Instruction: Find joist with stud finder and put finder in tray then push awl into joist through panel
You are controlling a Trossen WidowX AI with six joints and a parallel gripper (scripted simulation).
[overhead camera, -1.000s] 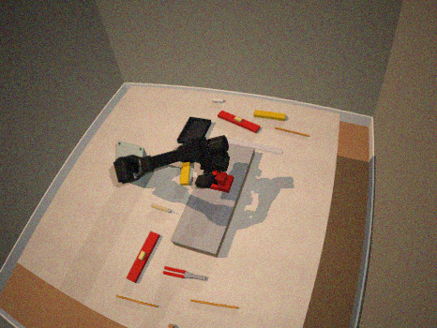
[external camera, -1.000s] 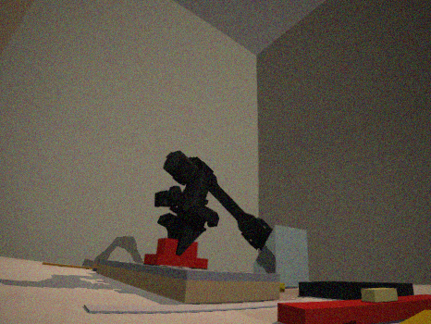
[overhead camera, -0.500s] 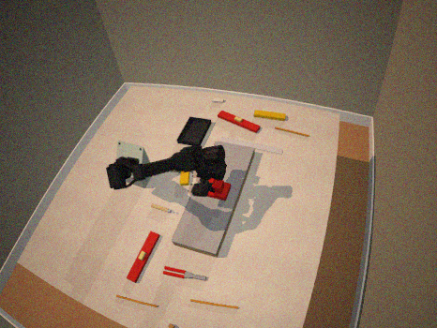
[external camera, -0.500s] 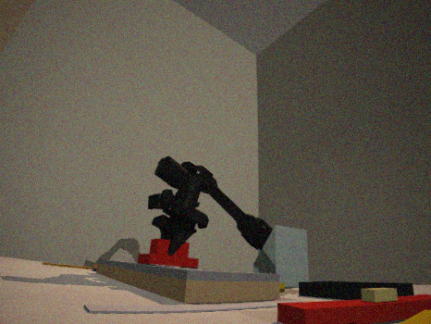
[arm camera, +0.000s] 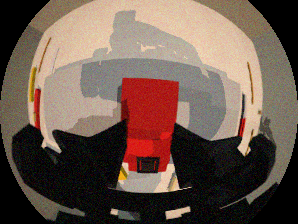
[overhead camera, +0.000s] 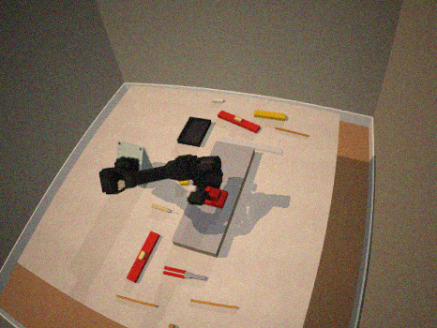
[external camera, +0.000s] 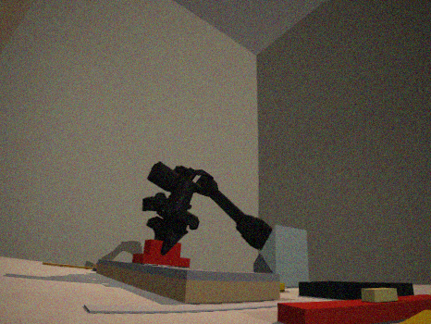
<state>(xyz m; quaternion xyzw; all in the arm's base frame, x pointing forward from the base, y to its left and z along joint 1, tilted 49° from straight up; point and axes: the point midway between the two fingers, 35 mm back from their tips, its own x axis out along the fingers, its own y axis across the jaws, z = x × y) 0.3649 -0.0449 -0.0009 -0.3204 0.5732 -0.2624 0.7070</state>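
Right now the black tray is 36 cm to the left of my gripper tip, 23 cm behind it and 5 cm below it. Round my gripper tip: stud finder 2 cm behind, 2 cm above; then awl 18 cm behind, 9 cm to the right, 6 cm below.
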